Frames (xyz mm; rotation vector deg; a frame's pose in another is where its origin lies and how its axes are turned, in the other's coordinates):
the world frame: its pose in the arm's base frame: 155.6 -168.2 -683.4 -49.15 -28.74 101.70
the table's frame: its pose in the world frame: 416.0 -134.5 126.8 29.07 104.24 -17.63
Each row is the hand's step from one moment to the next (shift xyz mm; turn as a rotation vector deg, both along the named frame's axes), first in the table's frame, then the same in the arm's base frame.
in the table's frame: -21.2 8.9 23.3 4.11 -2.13 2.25
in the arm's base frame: -11.5 30.3 4.5 4.89 0.31 -1.57
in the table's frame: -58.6 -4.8 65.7 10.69 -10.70 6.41
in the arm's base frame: -11.4 80.8 33.4 16.41 0.58 -0.43
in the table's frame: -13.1 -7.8 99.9 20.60 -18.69 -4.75
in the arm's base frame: 32.2 95.8 -0.1 24.27 -14.40 0.28
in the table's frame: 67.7 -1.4 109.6 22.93 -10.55 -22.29
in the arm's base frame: 83.5 77.0 -60.8 14.06 -30.25 -4.60
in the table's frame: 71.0 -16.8 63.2 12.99 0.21 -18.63
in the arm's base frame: 79.6 30.8 -45.1 1.66 -21.79 -6.20
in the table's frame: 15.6 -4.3 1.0 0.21 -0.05 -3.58
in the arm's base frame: 13.3 -5.2 -7.6 -1.10 -3.39 0.42
